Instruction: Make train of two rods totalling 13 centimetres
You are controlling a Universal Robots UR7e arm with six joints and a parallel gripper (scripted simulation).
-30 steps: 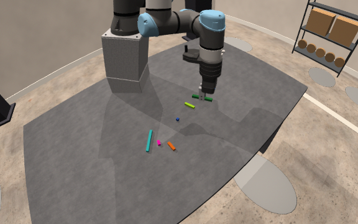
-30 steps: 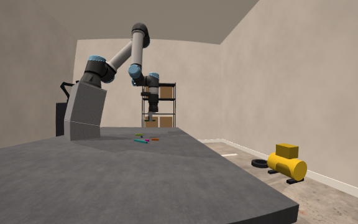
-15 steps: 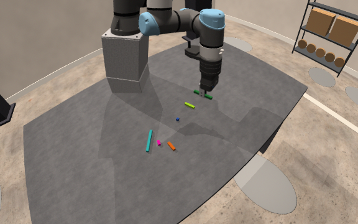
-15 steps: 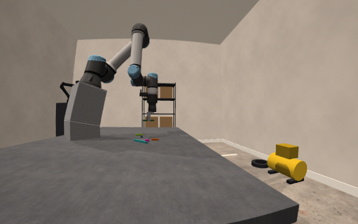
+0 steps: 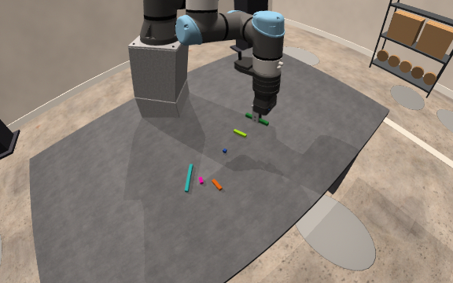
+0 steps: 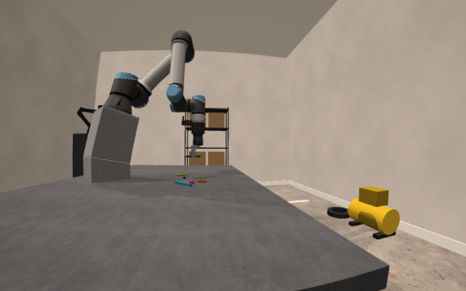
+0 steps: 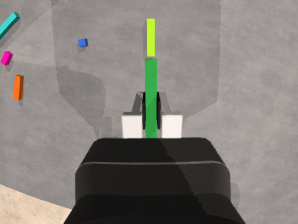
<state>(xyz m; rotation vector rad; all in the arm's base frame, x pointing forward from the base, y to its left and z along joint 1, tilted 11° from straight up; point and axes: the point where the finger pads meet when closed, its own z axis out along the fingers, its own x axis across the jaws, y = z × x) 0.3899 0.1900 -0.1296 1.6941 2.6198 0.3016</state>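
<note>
My gripper is now 110 mm above the lime rod, 60 mm past it and 30 mm to the left of it. Round my hand: green rod 10 mm below; then small blue rod 110 mm to the right, 110 mm below, 20 mm behind; then orange rod 200 mm to the right, 110 mm below, 90 mm ahead.
</note>
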